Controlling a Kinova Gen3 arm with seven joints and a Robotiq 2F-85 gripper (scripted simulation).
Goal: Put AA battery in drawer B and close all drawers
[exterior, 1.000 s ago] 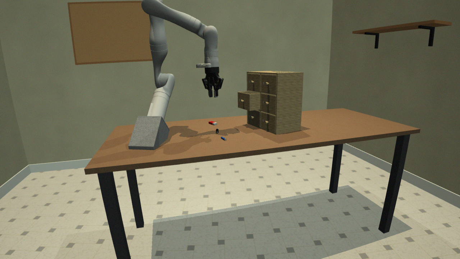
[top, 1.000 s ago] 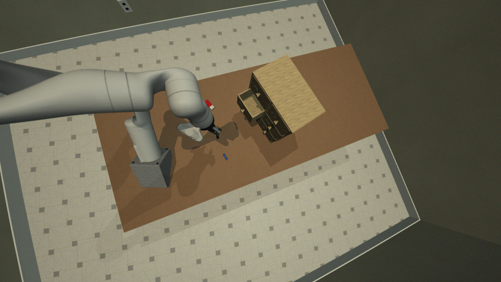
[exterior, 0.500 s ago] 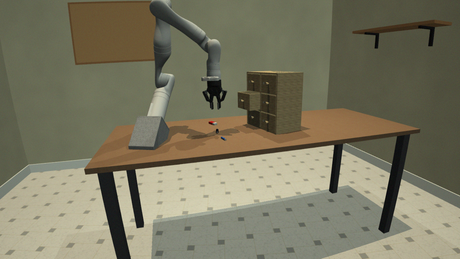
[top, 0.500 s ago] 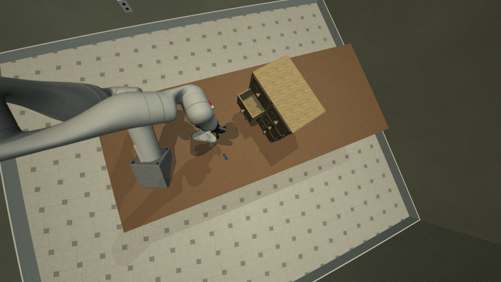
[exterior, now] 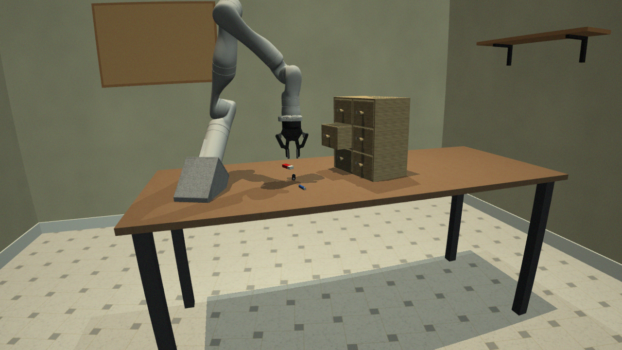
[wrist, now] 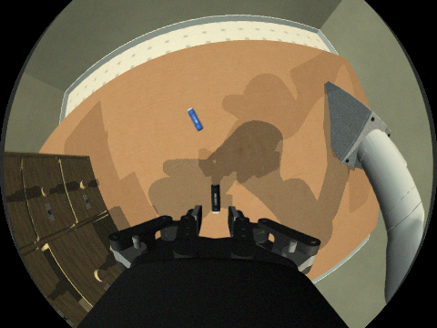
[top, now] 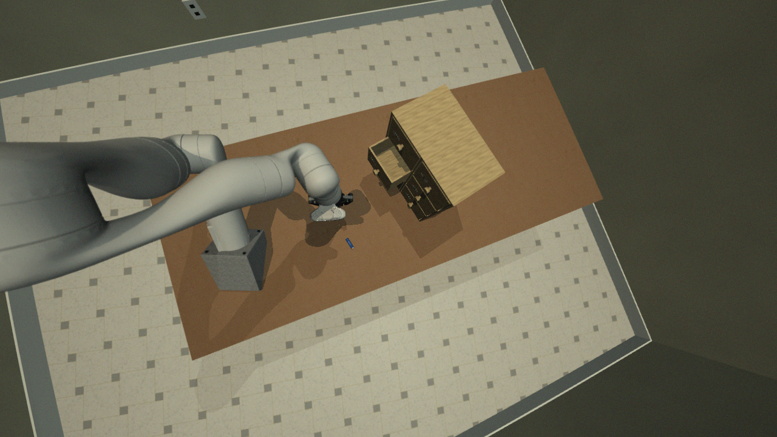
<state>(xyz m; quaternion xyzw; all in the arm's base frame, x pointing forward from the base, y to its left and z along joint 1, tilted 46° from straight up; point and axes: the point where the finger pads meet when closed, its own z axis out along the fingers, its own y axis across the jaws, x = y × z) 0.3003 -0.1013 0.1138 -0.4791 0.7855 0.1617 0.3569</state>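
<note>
Now: hand 10 cm above the black battery. Also, from my hand: white eraser (18 cm to the left, 10 cm below, 2 cm ahead); then drawer (25 cm ahead, 6 cm to the left, 3 cm above); then blue AA battery (14 cm to the right, 10 cm below).
</note>
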